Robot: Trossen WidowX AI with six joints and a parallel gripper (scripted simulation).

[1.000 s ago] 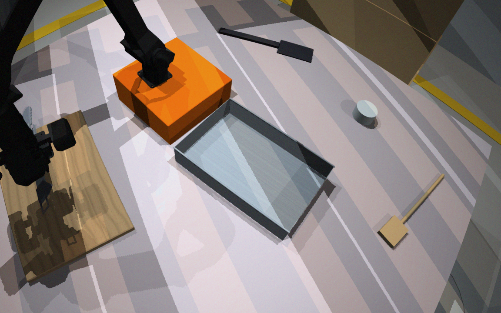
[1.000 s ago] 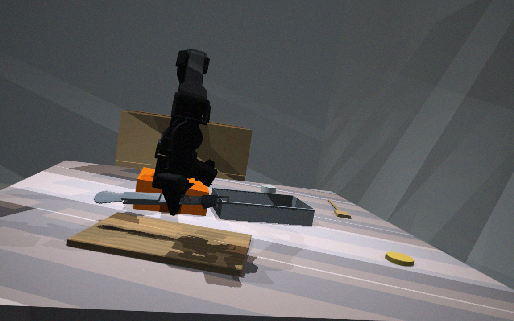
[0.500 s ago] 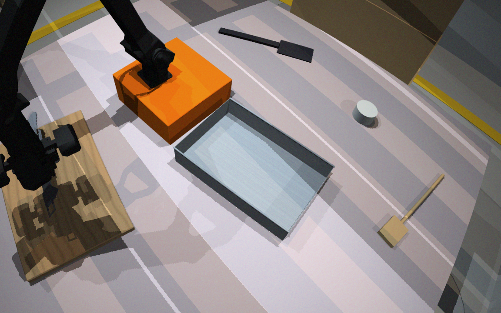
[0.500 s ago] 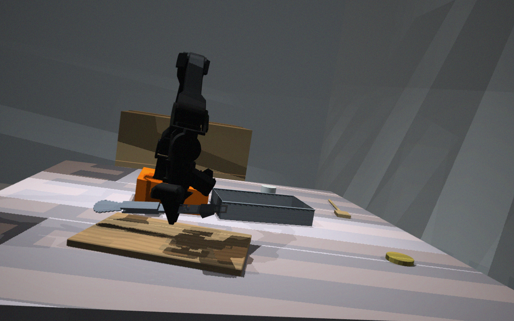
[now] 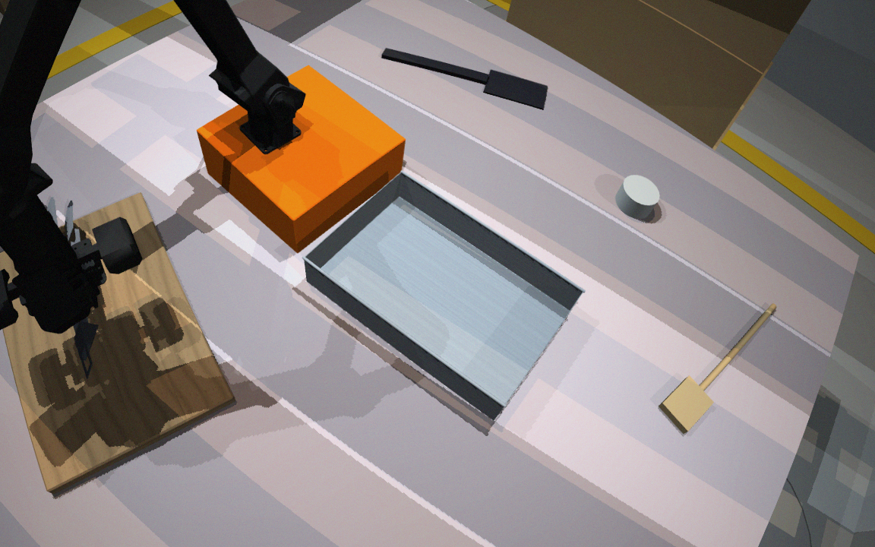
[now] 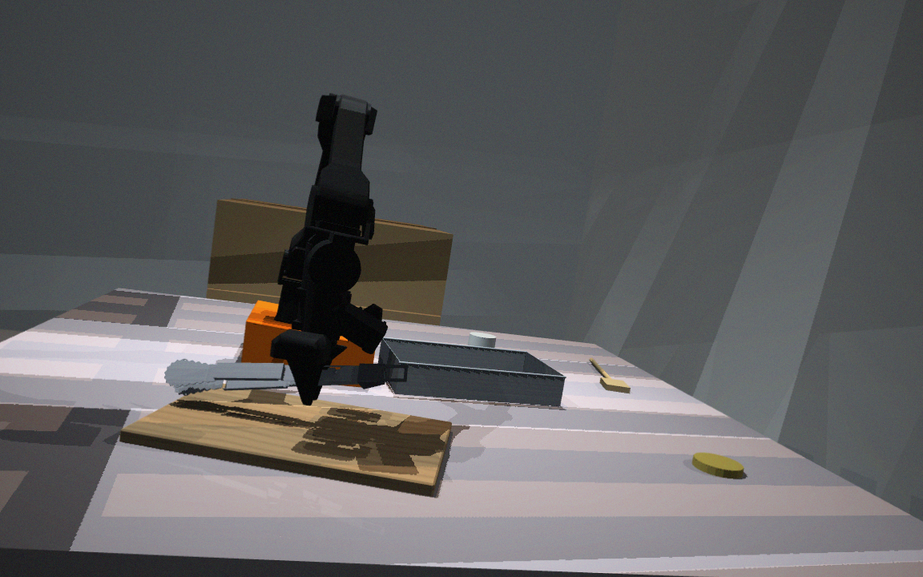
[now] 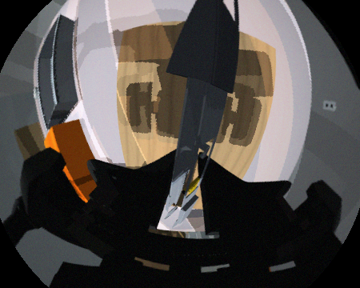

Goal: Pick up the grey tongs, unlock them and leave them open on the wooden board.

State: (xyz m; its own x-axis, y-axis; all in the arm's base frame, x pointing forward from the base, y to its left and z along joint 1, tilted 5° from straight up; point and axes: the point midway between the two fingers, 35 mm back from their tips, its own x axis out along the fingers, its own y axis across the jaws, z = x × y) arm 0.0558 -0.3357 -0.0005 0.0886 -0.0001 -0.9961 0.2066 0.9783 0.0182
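The wooden board lies 40 mm below my gripper tip. Round my gripper tip: dark spatula (760 mm to the left, 40 mm below, 20 mm behind); roasting tin (370 mm to the left, 270 mm ahead, 20 mm below); yellow disc (590 mm ahead, 40 mm below, 30 mm to the left).
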